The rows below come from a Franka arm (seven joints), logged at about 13 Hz.
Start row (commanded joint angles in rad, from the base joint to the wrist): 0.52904 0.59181 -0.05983 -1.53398 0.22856 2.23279 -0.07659
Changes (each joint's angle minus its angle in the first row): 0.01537 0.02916 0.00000 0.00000 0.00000 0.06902 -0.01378; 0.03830 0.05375 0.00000 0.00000 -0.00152 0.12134 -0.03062; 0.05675 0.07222 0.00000 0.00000 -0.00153 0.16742 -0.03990; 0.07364 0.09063 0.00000 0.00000 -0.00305 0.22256 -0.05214; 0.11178 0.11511 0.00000 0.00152 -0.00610 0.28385 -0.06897; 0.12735 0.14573 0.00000 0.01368 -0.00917 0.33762 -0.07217; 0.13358 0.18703 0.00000 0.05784 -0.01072 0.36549 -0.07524; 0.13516 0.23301 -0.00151 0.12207 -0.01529 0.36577 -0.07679; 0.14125 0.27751 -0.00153 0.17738 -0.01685 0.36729 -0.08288; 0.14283 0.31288 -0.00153 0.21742 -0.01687 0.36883 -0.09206; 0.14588 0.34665 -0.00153 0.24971 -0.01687 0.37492 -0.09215; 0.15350 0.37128 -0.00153 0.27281 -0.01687 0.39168 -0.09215; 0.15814 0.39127 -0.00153 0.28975 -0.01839 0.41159 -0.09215; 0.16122 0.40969 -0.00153 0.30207 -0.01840 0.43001 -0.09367
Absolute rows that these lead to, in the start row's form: 0.54441 0.62097 -0.05983 -1.53398 0.22856 2.30181 -0.09037; 0.56734 0.64556 -0.05983 -1.53398 0.22704 2.35413 -0.10721; 0.58579 0.66403 -0.05983 -1.53398 0.22703 2.40021 -0.11649; 0.60268 0.68244 -0.05983 -1.53398 0.22551 2.45535 -0.12873; 0.64082 0.70692 -0.05983 -1.53246 0.22246 2.51664 -0.14556; 0.65639 0.73754 -0.05983 -1.52030 0.21939 2.57041 -0.14876; 0.66262 0.77884 -0.05983 -1.47614 0.21784 2.59828 -0.15183; 0.66420 0.82482 -0.06134 -1.41191 0.21327 2.59856 -0.15338; 0.67029 0.86932 -0.06136 -1.35660 0.21171 2.60008 -0.15947; 0.67187 0.90469 -0.06136 -1.31656 0.21169 2.60162 -0.16865; 0.67492 0.93846 -0.06136 -1.28427 0.21169 2.60771 -0.16874; 0.68254 0.96309 -0.06136 -1.26117 0.21169 2.62447 -0.16874; 0.68718 0.98308 -0.06136 -1.24423 0.21017 2.64438 -0.16874; 0.69026 1.00150 -0.06136 -1.23191 0.21016 2.66280 -0.17026
